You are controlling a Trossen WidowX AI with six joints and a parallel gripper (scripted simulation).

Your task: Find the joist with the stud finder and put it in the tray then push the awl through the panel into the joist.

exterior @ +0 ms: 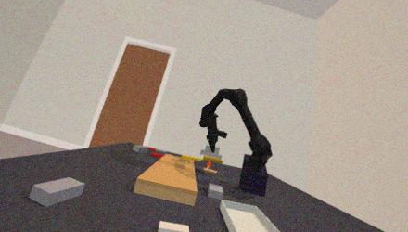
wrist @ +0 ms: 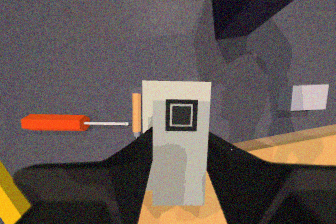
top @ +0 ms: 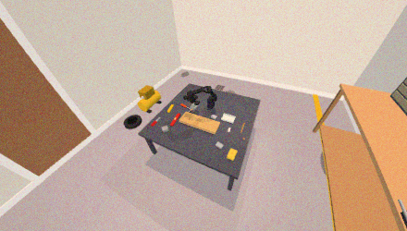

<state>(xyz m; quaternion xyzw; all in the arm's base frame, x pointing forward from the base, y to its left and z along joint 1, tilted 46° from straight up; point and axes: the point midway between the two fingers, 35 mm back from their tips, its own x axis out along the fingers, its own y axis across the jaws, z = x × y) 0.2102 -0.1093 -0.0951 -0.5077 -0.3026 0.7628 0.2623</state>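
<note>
Right now the square light is 30 mm above my gripper tip and 20 mm behind it. Also, from my gripper tip: orange-handled screwdriver 160 mm to the right, 110 mm below; then grey stud finder 20 mm above, 10 mm behind; then awl 120 mm below, 70 mm to the right, 20 mm ahead.
</note>
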